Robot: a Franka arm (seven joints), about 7 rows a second.
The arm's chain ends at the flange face. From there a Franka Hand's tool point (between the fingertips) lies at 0.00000 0.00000 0.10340 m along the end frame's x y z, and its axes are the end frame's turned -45 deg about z.
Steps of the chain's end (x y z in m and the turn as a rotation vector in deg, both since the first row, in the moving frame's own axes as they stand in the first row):
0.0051 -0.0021 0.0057 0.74 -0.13 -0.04
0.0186 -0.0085 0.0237 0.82 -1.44 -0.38
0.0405 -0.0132 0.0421 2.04 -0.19 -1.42
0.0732 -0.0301 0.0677 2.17 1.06 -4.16
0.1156 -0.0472 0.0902 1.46 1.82 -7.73
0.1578 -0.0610 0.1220 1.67 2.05 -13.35
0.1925 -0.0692 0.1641 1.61 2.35 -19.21
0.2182 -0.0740 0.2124 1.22 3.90 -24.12
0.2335 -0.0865 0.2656 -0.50 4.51 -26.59
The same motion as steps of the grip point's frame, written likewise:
0.0059 0.0010 0.0057 0.62 0.43 -0.04
0.0184 0.0043 0.0237 1.60 -0.44 -0.38
0.0403 0.0164 0.0420 1.58 1.31 -1.42
0.0771 0.0289 0.0676 0.78 2.28 -4.16
0.1193 0.0485 0.0901 -0.25 2.32 -7.73
0.1595 0.0684 0.1219 -0.27 2.63 -13.35
0.1902 0.0873 0.1640 -0.52 2.80 -19.21
0.2137 0.1039 0.2121 -1.90 3.62 -24.12
0.2327 0.1089 0.2653 -3.54 2.84 -26.59

